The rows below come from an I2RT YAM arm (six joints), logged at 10 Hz.
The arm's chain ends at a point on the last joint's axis. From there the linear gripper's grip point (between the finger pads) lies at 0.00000 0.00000 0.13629 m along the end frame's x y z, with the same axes.
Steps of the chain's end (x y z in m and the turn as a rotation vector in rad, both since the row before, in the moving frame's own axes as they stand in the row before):
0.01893, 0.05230, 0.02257, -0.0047, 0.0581, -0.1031
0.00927, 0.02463, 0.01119, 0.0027, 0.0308, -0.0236
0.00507, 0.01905, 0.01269, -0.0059, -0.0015, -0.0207
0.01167, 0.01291, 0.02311, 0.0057, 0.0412, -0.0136
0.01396, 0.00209, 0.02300, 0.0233, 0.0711, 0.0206
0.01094, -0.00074, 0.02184, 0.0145, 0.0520, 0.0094
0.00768, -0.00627, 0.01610, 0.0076, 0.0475, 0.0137
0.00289, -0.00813, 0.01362, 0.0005, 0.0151, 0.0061
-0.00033, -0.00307, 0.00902, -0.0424, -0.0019, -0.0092
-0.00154, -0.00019, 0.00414, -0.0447, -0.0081, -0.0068
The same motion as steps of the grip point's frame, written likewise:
0.02686, 0.05253, 0.02234, -0.0047, 0.0581, -0.1031
0.01346, 0.02421, 0.01112, 0.0027, 0.0308, -0.0236
0.00487, 0.01986, 0.01269, -0.0059, -0.0015, -0.0207
0.01728, 0.01210, 0.02299, 0.0057, 0.0412, -0.0136
0.02367, -0.00098, 0.02262, 0.0233, 0.0711, 0.0206
0.01803, -0.00268, 0.02164, 0.0145, 0.0520, 0.0094
0.01416, -0.00726, 0.01594, 0.0076, 0.0475, 0.0137
0.00495, -0.00819, 0.01360, 0.0005, 0.0151, 0.0061
-0.00056, 0.00271, 0.00890, -0.0424, -0.0019, -0.0092
-0.00262, 0.00590, 0.00400, -0.0447, -0.0081, -0.0068

